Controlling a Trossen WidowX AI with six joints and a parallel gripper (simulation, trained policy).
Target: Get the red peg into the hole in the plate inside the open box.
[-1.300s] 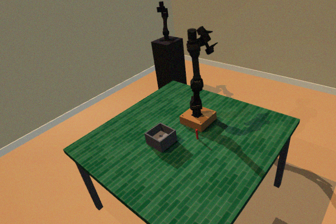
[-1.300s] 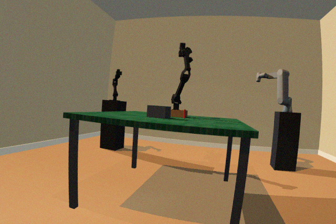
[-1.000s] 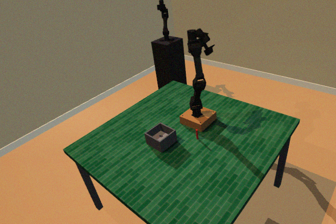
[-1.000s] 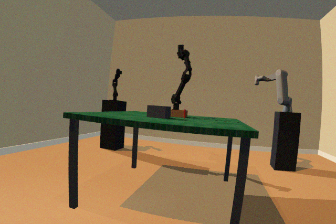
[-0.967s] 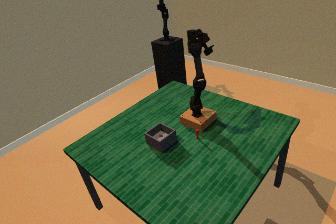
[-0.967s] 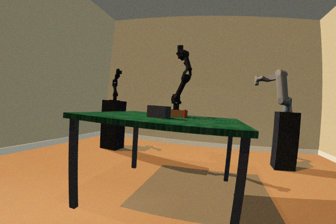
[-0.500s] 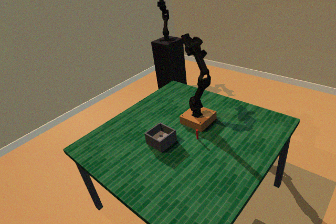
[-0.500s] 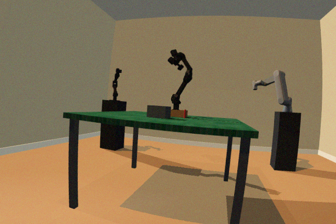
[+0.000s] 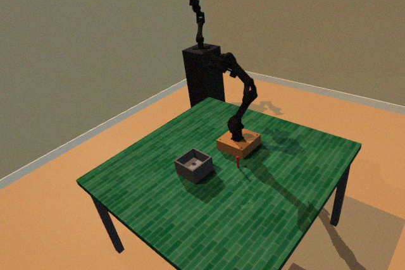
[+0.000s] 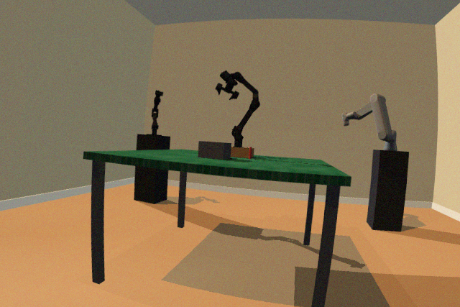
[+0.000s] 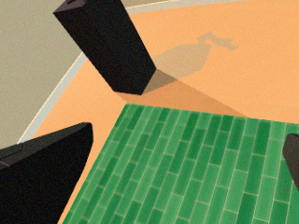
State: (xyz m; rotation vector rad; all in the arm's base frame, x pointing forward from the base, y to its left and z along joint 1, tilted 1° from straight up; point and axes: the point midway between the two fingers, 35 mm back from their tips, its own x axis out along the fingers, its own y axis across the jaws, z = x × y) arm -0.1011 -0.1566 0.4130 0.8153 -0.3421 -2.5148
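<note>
Now: the red peg 290 mm ahead of my gripper tip, 310 mm to the left of it and 420 mm below it. The rest, counted from my gripper tip: grey box 470 mm ahead, 120 mm to the left, 430 mm below; then pale plate 470 mm ahead, 120 mm to the left, 420 mm below.
</note>
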